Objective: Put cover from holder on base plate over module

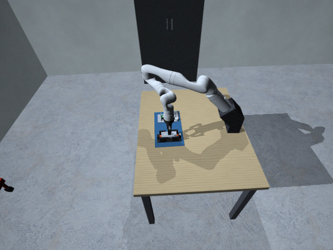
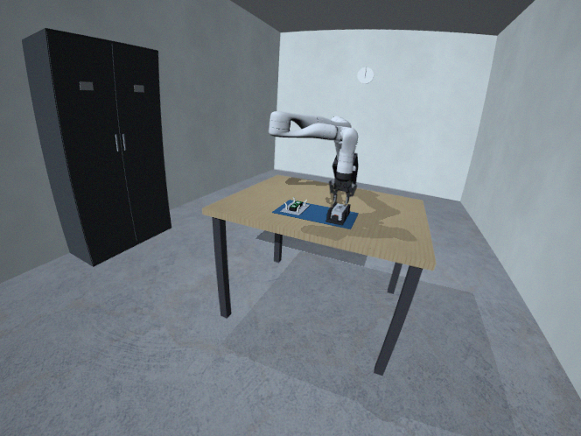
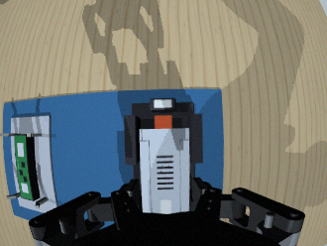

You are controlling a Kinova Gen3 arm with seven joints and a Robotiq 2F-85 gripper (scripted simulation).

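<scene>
My hand is 6 cm above the light grey cover.
</scene>
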